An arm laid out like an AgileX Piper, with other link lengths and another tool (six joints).
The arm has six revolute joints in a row. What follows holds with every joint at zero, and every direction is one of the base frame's. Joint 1 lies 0.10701 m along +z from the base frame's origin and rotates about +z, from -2.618 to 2.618 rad. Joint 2 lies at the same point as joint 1 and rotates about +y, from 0 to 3.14 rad. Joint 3 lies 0.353 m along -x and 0.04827 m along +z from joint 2 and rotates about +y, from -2.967 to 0 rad. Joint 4 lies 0.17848 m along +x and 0.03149 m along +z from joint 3 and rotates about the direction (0.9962, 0, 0.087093), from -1.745 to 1.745 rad. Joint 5 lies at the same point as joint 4 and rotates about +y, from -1.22 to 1.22 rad. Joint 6 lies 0.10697 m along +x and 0.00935 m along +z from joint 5 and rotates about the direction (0.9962, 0, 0.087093), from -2.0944 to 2.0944 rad. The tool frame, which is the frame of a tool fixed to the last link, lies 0.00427 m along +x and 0.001 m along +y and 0.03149 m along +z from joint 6; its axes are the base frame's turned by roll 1.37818, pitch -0.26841 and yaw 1.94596 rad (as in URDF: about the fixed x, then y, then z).
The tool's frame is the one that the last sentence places.
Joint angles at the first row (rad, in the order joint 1, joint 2, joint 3, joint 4, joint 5, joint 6):
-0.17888, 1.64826, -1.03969, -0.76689, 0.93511, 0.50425
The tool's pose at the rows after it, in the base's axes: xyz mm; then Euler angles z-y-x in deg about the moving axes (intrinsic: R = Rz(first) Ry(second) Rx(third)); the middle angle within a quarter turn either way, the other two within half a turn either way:
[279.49 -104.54 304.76 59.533 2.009 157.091]
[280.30 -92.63 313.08 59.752 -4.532 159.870]
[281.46 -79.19 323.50 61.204 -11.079 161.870]
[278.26 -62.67 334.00 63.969 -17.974 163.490]
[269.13 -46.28 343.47 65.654 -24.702 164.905]
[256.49 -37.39 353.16 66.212 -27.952 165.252]
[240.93 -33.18 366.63 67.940 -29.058 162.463]
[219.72 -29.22 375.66 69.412 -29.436 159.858]
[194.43 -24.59 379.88 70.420 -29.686 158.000]
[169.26 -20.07 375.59 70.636 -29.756 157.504]
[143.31 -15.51 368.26 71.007 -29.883 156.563]
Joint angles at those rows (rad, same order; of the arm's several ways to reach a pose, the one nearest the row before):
-0.17889, 1.62670, -1.10496, -0.59536, 0.97465, 0.39791
-0.17887, 1.61166, -1.16835, -0.42681, 1.02296, 0.29456
-0.17889, 1.59484, -1.22672, -0.27291, 1.06619, 0.19521
-0.17885, 1.56662, -1.25983, -0.11821, 1.10079, 0.09057
-0.17887, 1.52765, -1.26542, 0.02194, 1.13428, 0.02083
-0.17886, 1.48456, -1.26540, 0.08423, 1.17010, 0.00002
-0.17889, 1.42625, -1.26270, 0.09582, 1.18042, -0.00756
-0.17887, 1.35539, -1.23308, 0.09583, 1.18178, -0.01110
-0.17892, 1.27615, -1.18470, 0.09585, 1.18425, -0.01261
-0.17886, 1.20098, -1.11167, 0.09583, 1.17874, -0.01255
-0.17892, 1.12004, -1.02758, 0.09584, 1.16110, -0.01262

